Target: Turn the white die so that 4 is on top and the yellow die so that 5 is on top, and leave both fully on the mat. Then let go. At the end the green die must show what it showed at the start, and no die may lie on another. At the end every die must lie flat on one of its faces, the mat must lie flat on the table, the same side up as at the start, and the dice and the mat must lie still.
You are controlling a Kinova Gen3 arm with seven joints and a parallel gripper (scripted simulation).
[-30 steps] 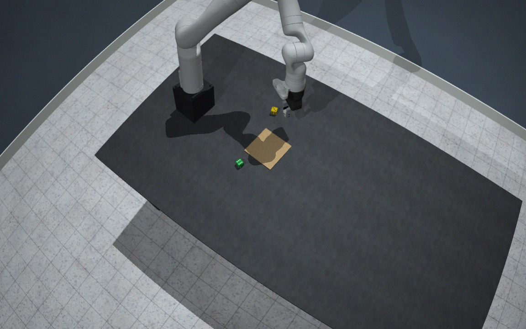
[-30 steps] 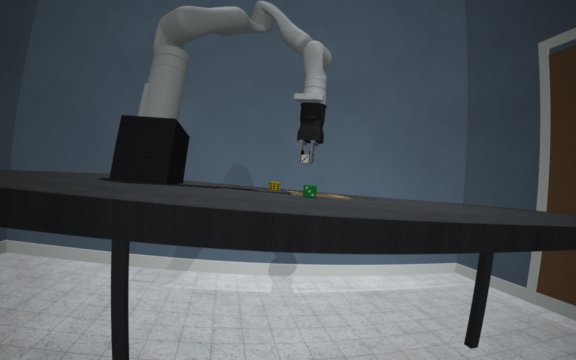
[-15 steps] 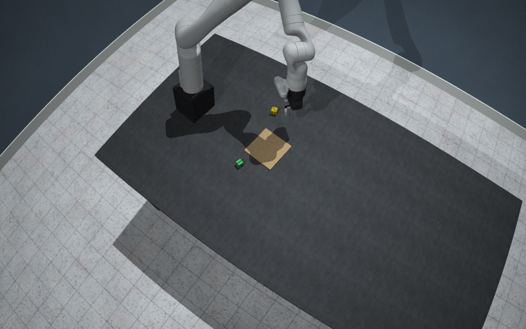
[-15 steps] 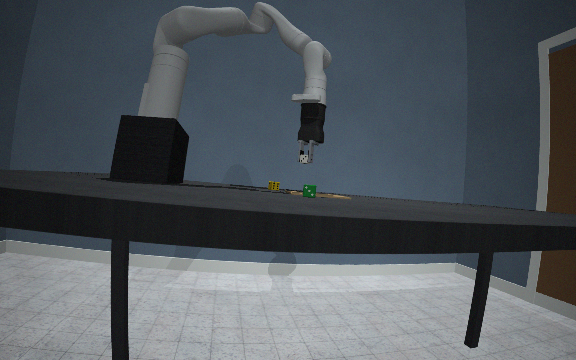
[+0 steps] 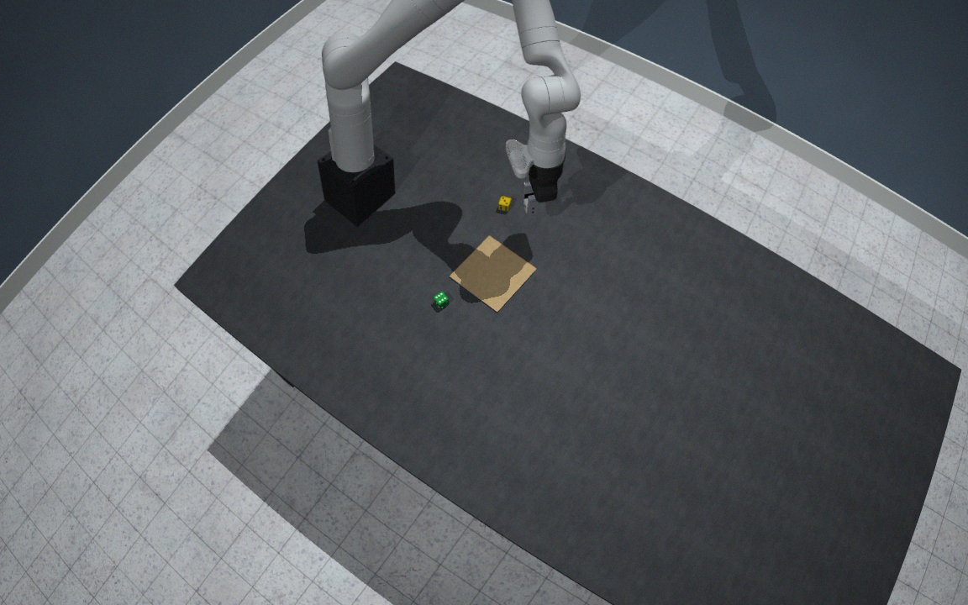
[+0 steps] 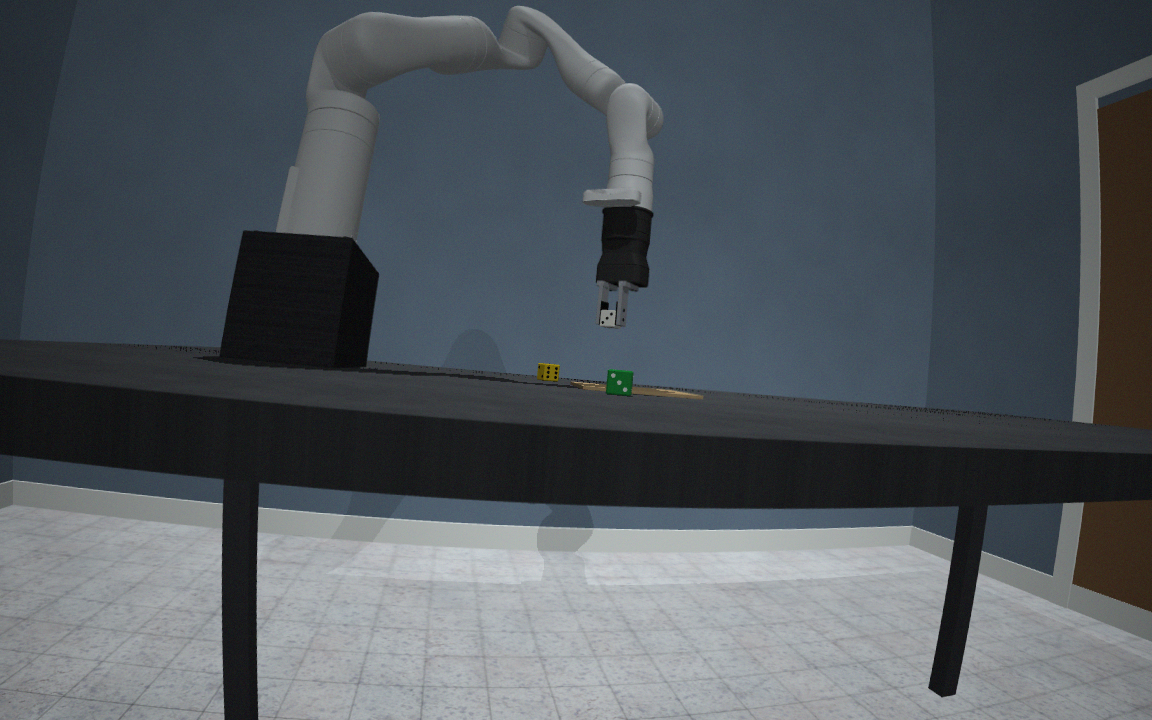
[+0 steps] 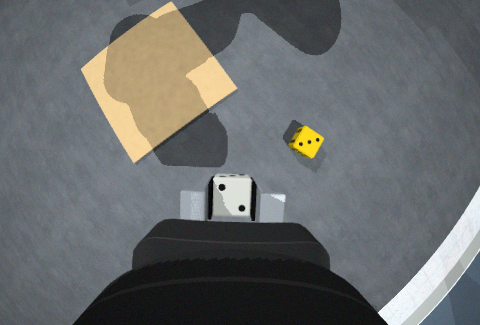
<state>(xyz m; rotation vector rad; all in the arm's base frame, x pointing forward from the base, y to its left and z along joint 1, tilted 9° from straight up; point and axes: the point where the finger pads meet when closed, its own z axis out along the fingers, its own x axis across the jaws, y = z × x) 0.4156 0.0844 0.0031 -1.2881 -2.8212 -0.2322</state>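
Now: hand 10 mm above the white die. From my hand the other things lie so: green die: 260 mm to the right, 100 mm below, 80 mm behind; then yellow die: 100 mm below, 80 mm behind, 30 mm to the left; then tan mat: 140 mm to the right, 110 mm below, 20 mm behind.
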